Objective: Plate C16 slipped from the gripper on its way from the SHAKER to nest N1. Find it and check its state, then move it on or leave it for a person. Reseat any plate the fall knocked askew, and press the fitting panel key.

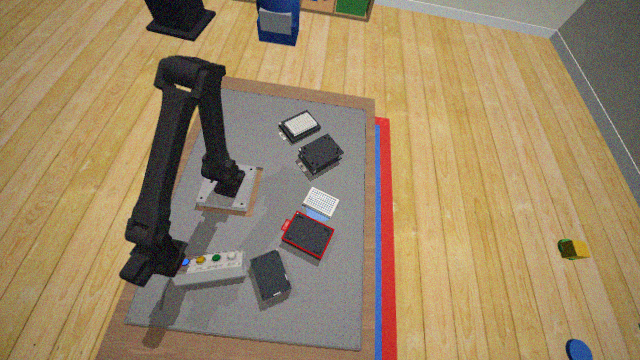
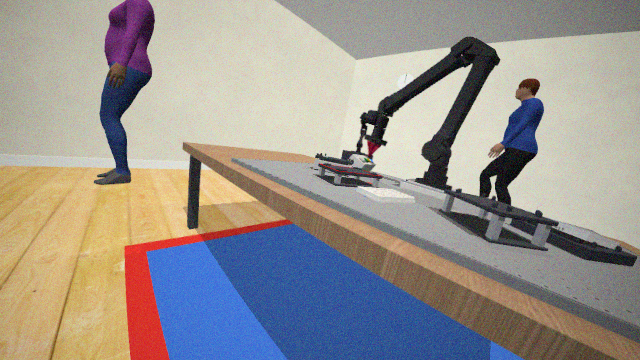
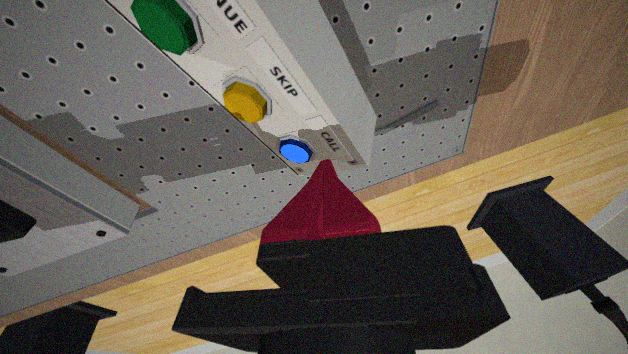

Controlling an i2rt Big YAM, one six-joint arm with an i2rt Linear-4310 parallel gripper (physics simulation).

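Frame: origin at the arm's base, x ahead, y left, z up, level; metres.
Where they show: gripper, fingertip midpoint: (image 1: 178, 267) (image 2: 369, 156) (image 3: 327, 166); arm's base at its link origin: (image 1: 230, 182) (image 2: 432, 185).
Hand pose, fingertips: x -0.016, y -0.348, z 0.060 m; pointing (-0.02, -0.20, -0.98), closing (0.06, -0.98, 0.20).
Things, the pixels of their centre, and the offset from my fingertips. "*": a spot on its surface instead.
- blue CALL key at the middle of its body: (image 3: 296, 147) (image 1: 185, 262) dy +0.018, dx +0.004, dz -0.024 m
- white panel at the middle of its body: (image 3: 244, 29) (image 1: 210, 266) (image 2: 361, 164) dy +0.028, dx +0.082, dz -0.043 m
- yellow SKIP key at the middle of its body: (image 3: 247, 101) (image 1: 200, 260) dy +0.038, dx +0.050, dz -0.021 m
- green key at the middle of its body: (image 3: 167, 21) (image 1: 216, 258) dy +0.058, dx +0.096, dz -0.021 m
- white key at the middle of its body: (image 1: 231, 256) dy +0.077, dx +0.142, dz -0.021 m
- white well plate at the middle of its body: (image 2: 385, 194) (image 1: 321, 201) dy +0.376, dx +0.391, dz -0.078 m
- light-blue patch at a spot on its surface: (image 1: 317, 214) * dy +0.321, dx +0.390, dz -0.084 m
- white plate at the middle of its body: (image 2: 568, 226) (image 1: 300, 123) dy +0.719, dx +0.207, dz -0.047 m
- dark flat tray at a spot on its surface: (image 1: 270, 276) * dy +0.048, dx +0.288, dz -0.030 m
My gripper (image 2: 371, 156) (image 3: 327, 166) is shut and empty, its red tips close to the blue CALL key (image 1: 185, 262) (image 3: 296, 151); whether they touch is unclear. The white panel (image 1: 215, 276) also has a yellow SKIP key (image 1: 200, 260) (image 3: 245, 101), a green key (image 1: 216, 258) (image 3: 165, 25) and a white key (image 1: 231, 255). A white well plate (image 1: 321, 201) (image 2: 386, 195) lies on the grey mat beside the red-edged stand (image 1: 308, 234) (image 2: 350, 171), with a light-blue patch (image 1: 317, 214) between. Another white plate (image 1: 300, 124) sits in a black holder. No plate label is readable.
A raised black stand (image 1: 321, 153) (image 2: 505, 207) is beside the black holder. A dark flat tray (image 1: 270, 276) lies right of the panel. The arm's base plate (image 1: 240, 201) is behind the panel. Two people (image 2: 131, 60) (image 2: 522, 127) stand beyond the table.
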